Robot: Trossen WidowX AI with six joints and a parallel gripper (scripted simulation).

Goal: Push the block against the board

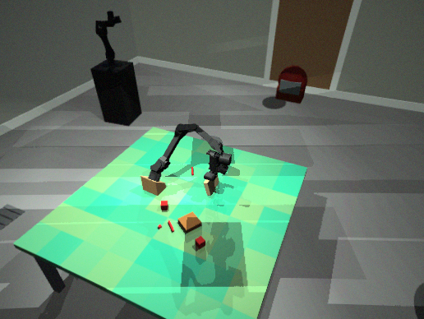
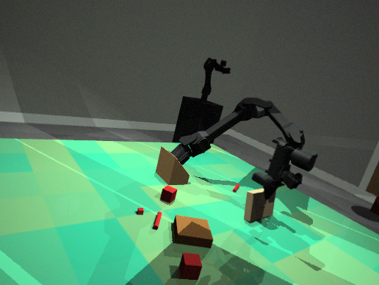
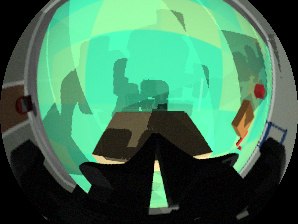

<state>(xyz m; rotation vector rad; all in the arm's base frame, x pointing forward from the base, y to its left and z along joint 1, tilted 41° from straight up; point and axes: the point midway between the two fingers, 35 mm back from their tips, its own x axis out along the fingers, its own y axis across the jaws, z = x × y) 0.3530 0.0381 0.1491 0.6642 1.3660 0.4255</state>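
My gripper tip is 3 cm above the board and 2 cm past it. Round my gripper tip: square block 32 cm to the right, 7 cm below, 5 cm behind; then small red piece 39 cm to the right, 20 cm behind, 7 cm below.
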